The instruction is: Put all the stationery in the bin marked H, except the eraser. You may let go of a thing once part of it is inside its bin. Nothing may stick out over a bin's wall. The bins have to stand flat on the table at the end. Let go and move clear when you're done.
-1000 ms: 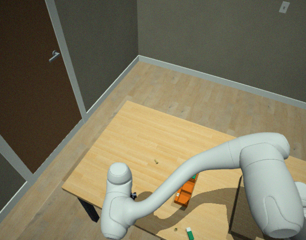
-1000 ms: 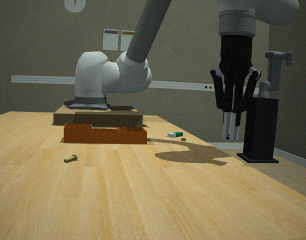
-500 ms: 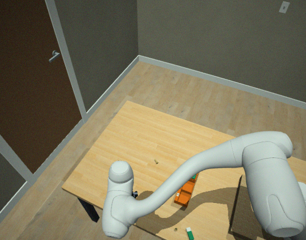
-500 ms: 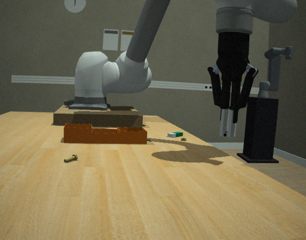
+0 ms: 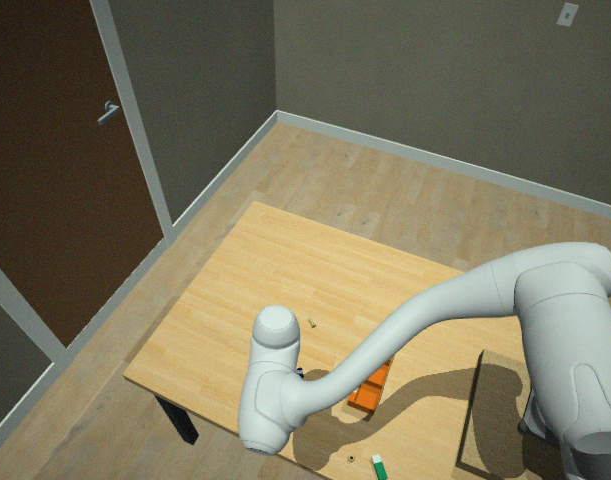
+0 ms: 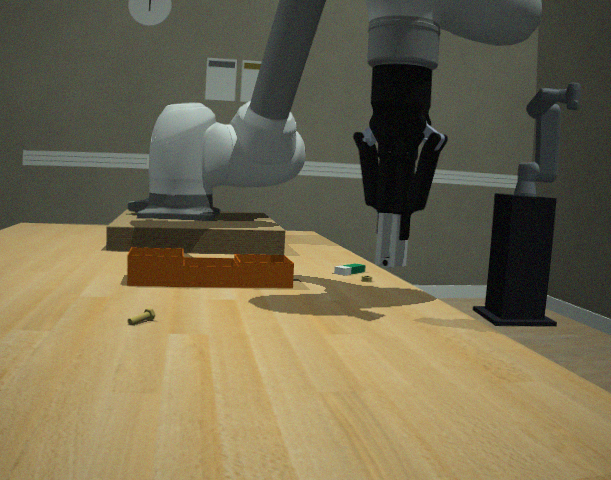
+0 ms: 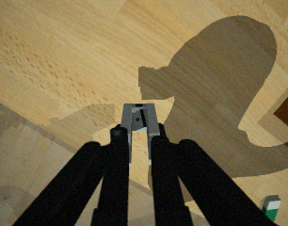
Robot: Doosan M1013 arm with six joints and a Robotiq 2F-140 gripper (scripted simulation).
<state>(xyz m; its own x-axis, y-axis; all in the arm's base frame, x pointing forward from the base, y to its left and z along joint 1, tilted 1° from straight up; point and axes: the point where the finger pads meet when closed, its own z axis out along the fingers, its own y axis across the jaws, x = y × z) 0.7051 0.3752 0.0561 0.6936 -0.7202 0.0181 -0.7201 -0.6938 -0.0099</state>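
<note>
My gripper is now 33 cm to the left of the green flat pad, 18 cm past it and 9 cm above it. The rest, counted from my hand: white sharpener (3 cm below); then orange three-compartment bin (25 cm to the right, 18 cm behind, 8 cm below); then small nut (25 cm behind, 10 cm below, 1 cm to the left).
</note>
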